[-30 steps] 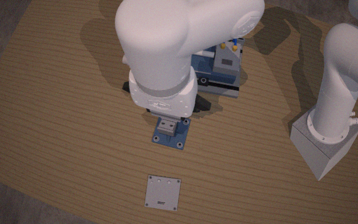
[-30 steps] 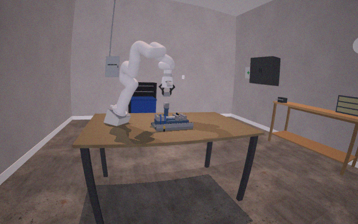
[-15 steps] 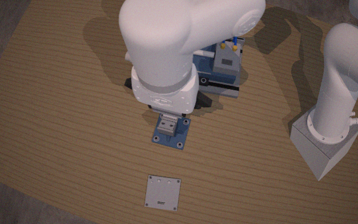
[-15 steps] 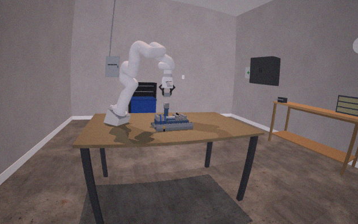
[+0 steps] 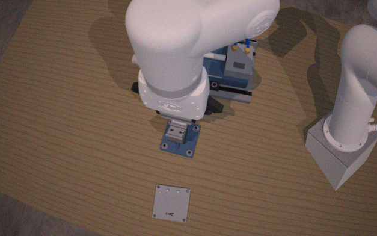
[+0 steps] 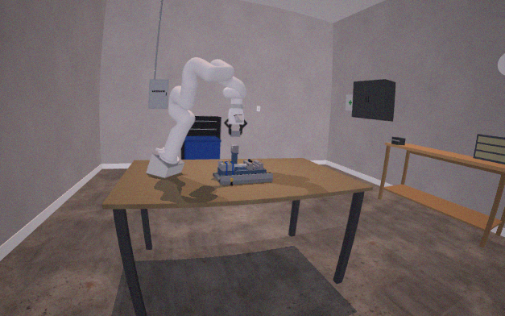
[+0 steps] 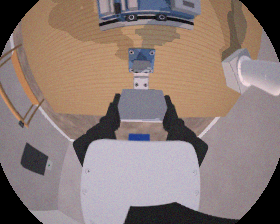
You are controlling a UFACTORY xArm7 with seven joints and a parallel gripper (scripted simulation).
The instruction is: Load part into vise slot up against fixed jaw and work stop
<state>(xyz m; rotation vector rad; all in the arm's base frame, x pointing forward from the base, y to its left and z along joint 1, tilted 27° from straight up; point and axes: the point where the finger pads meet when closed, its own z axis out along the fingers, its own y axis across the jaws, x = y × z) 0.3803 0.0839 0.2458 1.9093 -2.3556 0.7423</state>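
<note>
The part is 1 cm to the left of my hand and 1 cm below it. From my hand the other things lie so: work stop post 19 cm below, 15 cm to the right, 2 cm ahead; then work stop 18 cm to the right, 16 cm below, 1 cm ahead; then moving jaw 21 cm to the right, 17 cm below, 3 cm behind.
</note>
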